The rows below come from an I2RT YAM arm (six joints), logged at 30 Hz.
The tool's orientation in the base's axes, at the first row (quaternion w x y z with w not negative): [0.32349 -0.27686 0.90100 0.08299]
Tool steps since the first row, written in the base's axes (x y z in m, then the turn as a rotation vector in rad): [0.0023 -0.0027 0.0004 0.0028 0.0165 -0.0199]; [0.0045 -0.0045 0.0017 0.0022 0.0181 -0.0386]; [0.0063 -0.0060 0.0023 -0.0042 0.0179 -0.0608]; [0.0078 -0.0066 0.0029 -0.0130 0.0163 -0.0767]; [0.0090 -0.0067 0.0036 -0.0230 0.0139 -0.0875]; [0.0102 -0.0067 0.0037 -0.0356 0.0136 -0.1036]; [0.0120 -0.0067 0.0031 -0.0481 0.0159 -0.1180]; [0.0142 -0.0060 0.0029 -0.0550 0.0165 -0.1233]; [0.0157 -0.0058 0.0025 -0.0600 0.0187 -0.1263]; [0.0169 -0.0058 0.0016 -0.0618 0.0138 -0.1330]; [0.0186 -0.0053 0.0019 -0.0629 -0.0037 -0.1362]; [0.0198 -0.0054 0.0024 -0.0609 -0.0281 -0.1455]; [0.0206 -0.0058 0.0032 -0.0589 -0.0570 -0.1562]
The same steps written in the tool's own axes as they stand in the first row. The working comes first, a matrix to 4 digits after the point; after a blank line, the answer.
The tool's axes in the first row as the columns of a matrix, in the base's axes (used below as rounded here):
[-0.6374 -0.5526 0.5370]
[-0.4452 0.8329 0.3287]
[-0.6289 -0.0296 -0.7769]

[-0.0005 -0.0035 0.0000 0.0034 0.0128 0.0224]; [-0.0019 -0.0063 -0.0004 0.0148 0.0150 0.0371]; [-0.0028 -0.0085 -0.0004 0.0329 0.0190 0.0509]; [-0.0039 -0.0099 -0.0002 0.0493 0.0230 0.0580]; [-0.0050 -0.0107 -0.0002 0.0635 0.0269 0.0602]; [-0.0058 -0.0113 0.0004 0.0818 0.0341 0.0658]; [-0.0066 -0.0123 0.0018 0.0978 0.0433 0.0711]; [-0.0082 -0.0129 0.0034 0.1053 0.0478 0.0717]; [-0.0090 -0.0136 0.0046 0.1093 0.0525 0.0720]; [-0.0092 -0.0142 0.0059 0.1169 0.0496 0.0747]; [-0.0107 -0.0147 0.0068 0.1274 0.0357 0.0708]; [-0.0117 -0.0155 0.0070 0.1428 0.0146 0.0711]; [-0.0126 -0.0163 0.0067 0.1612 -0.0103 0.0710]
